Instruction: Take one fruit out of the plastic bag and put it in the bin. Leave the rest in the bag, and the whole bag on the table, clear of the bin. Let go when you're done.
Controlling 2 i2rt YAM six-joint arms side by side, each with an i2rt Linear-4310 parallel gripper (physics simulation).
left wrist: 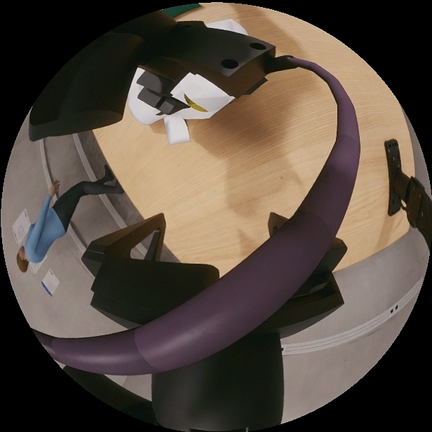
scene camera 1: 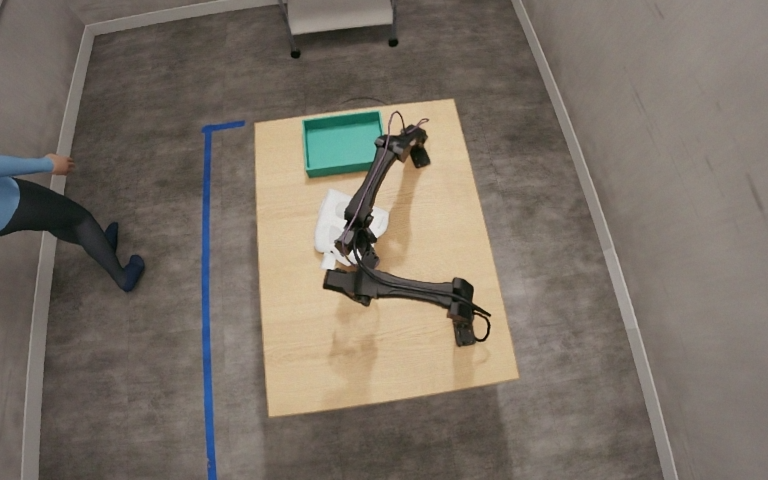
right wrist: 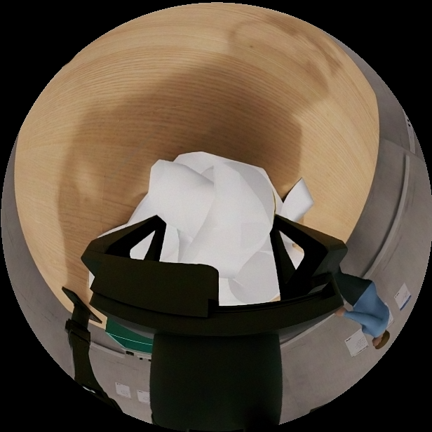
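The white plastic bag [scene camera 1: 325, 229] [left wrist: 175, 131] [right wrist: 225, 210] lies bunched on the table, with a loose handle flap at its lower-left end in the scene view. A yellow fruit [left wrist: 197, 104] shows in a gap in the bag in the left wrist view; other contents are hidden. The teal bin [scene camera 1: 339, 168] [right wrist: 127, 336] stands above the bag in the scene view, apart from it. My right gripper [scene camera 1: 357, 244] [right wrist: 216, 218] is open over the bag, with white plastic showing between its fingers. My left gripper [scene camera 1: 338, 281] [left wrist: 216, 217] is open over the table, just below the bag in the scene view.
The wooden table [scene camera 1: 305, 362] carries both arms. The right forearm [scene camera 1: 376, 175] crosses over the bag's side and passes the bin's lower-right corner. The two wrists are close together. A purple cable [left wrist: 345, 130] arcs across the left wrist view. A person [scene camera 1: 56, 209] is at the far left.
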